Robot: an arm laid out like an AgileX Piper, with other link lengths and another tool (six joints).
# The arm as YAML. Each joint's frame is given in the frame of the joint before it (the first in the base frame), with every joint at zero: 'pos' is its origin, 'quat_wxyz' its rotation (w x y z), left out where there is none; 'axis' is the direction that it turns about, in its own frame. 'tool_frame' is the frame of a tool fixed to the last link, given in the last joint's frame.
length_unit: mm
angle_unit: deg
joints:
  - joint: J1
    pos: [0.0, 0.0, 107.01]
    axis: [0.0, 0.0, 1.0]
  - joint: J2
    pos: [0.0, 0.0, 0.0]
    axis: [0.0, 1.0, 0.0]
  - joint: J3
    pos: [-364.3, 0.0, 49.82]
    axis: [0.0, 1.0, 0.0]
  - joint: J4
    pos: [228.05, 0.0, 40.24]
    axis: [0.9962, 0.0, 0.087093]
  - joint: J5
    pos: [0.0, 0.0, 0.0]
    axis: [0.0, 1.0, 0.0]
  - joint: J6
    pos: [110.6, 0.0, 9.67]
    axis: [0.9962, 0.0, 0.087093]
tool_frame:
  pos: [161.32, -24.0, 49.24]
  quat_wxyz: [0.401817, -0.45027, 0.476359, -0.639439]
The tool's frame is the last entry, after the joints.
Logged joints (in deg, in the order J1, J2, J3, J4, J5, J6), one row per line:
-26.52, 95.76, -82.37, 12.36, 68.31, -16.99
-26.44, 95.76, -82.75, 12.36, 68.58, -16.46
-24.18, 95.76, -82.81, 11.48, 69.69, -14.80
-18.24, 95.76, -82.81, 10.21, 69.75, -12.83
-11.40, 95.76, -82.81, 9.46, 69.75, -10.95
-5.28, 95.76, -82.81, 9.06, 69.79, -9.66
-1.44, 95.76, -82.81, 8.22, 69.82, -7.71
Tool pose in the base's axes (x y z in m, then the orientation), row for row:
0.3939, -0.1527, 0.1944, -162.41, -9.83, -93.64
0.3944, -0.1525, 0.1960, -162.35, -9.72, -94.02
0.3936, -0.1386, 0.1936, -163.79, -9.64, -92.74
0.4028, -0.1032, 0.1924, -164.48, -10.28, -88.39
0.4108, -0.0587, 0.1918, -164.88, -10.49, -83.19
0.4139, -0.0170, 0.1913, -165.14, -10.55, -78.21
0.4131, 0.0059, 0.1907, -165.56, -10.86, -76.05
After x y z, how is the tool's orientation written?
As angles about the fixed x, y, z axes (roll, pitch, yaw), in degrees.
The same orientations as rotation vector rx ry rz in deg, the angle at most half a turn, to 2 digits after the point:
-119.78, 124.28, -29.63
-119.31, 124.65, -29.60
-121.25, 124.17, -27.98
-126.12, 119.65, -27.72
-131.18, 113.62, -27.20
-135.63, 107.56, -26.64
-137.80, 105.11, -26.50

